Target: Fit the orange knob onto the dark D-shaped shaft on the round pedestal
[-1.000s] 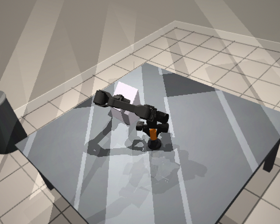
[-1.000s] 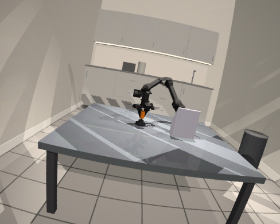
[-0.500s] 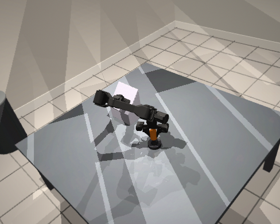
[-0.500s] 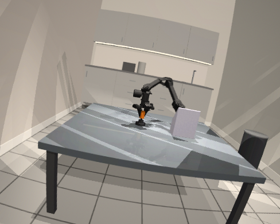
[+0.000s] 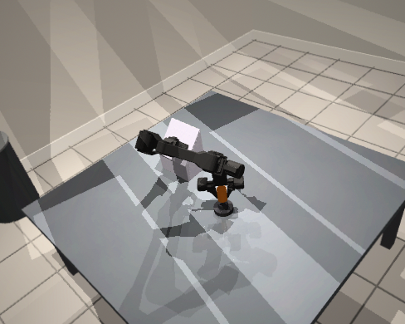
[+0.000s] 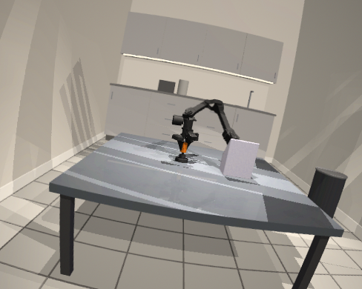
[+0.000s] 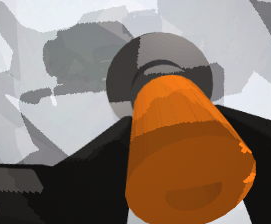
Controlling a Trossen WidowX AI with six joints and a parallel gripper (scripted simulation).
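My gripper tip is now 20 mm below the orange knob. Also, from my gripper tip: round dark pedestal 40 mm below.
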